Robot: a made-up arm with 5 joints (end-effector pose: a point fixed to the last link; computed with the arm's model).
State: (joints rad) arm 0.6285 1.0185 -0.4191 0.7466 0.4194
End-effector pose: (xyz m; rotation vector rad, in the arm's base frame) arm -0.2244 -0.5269 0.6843 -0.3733 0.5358 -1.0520
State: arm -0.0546 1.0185 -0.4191 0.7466 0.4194
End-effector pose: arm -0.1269 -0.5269 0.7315 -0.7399 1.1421 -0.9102
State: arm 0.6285 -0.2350 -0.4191 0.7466 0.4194
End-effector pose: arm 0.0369 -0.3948 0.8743 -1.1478 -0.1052 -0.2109
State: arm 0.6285 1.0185 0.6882 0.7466 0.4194
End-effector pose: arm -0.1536 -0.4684 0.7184 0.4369 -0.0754 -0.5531
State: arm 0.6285 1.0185 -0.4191 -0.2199 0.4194
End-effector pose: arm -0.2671 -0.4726 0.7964 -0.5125 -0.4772 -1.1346
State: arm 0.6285 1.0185 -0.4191 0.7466 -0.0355
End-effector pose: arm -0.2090 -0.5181 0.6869 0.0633 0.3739 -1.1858
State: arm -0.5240 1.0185 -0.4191 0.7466 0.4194
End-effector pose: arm -0.0522 -0.5269 0.7221 -0.9848 1.5513 -0.7542
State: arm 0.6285 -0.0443 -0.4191 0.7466 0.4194
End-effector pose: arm 0.0091 -0.4398 0.8541 -1.0448 -0.0045 -0.3495
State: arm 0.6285 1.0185 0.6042 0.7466 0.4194
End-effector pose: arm -0.1566 -0.4728 0.7127 0.3782 -0.0293 -0.5953
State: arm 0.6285 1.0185 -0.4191 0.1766 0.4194
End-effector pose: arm -0.2388 -0.5026 0.7588 -0.4640 -0.0585 -1.1227
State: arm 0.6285 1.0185 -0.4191 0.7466 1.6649
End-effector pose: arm -0.2477 -0.5562 0.7115 -1.5214 0.8852 -0.4762
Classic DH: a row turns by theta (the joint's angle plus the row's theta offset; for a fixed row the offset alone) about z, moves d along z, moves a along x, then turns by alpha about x. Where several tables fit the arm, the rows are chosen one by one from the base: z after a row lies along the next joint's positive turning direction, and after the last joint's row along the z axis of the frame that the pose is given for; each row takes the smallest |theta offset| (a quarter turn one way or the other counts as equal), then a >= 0, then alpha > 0; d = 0 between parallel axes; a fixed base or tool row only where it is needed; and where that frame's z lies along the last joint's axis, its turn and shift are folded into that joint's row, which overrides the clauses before.
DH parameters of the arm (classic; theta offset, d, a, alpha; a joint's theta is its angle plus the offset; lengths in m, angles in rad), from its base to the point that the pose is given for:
base (fixed): 0 0.5707 -0.1093 1.5708
joint 1: 0 0.2378 0.044 1.5708
joint 2: 1.4727 -0.2277 0.1711 1.5884
joint 3: 1.4659 0.0365 0.0495 -1.9204
joint 4: 0.0658 -0.0461 -0.1082 -1.3569
joint 5: 1.4503 -0.123 -0.0176 -1.5102
tool (fixed): 1.3451 -0.0356 0 0

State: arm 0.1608 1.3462 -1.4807 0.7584 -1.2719
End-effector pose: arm -0.2523 -0.5160 0.7556 -0.2017 0.2949 -2.2295
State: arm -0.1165 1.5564 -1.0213 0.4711 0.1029
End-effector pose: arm -0.2349 -0.4536 0.7973 -0.9319 1.3282 -1.5244
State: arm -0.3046 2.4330 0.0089 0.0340 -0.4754
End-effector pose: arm -0.2176 -0.2576 0.8726 0.0020 -0.3588 -2.4134
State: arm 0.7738 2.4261 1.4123 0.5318 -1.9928
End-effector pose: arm -0.4456 -0.2906 0.5842 -1.7316 1.5789 -0.7558
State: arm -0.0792 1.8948 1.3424 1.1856 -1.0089
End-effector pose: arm -0.1233 -0.4099 0.7744 2.2480 -0.2436 -1.0569
